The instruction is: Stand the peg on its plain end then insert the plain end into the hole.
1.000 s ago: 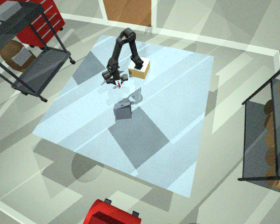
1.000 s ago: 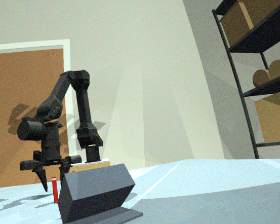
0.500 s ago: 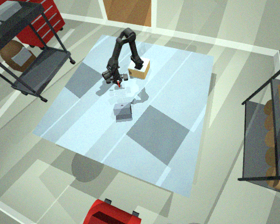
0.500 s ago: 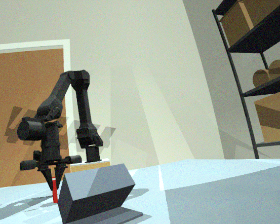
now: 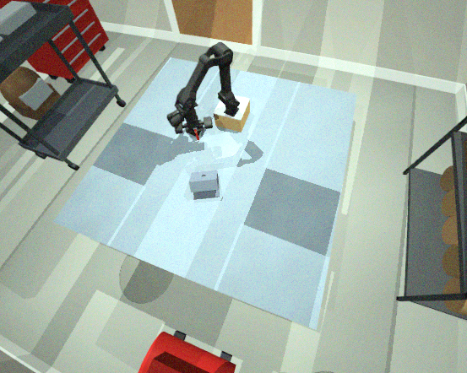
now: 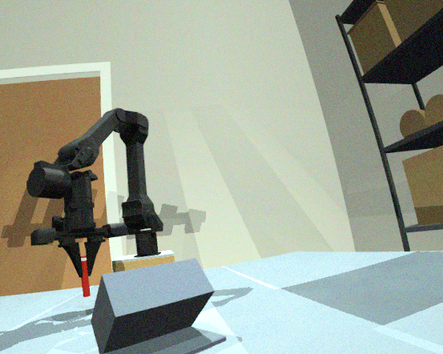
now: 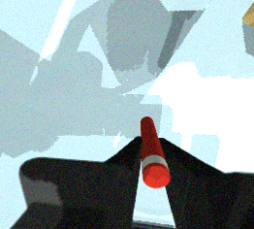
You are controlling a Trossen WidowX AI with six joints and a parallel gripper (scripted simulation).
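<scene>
My gripper tip is now 200 mm short of the grey sloped panel, 160 mm to the right of it and 40 mm above it. Also, from my gripper tip: red peg: 20 mm above.
</scene>
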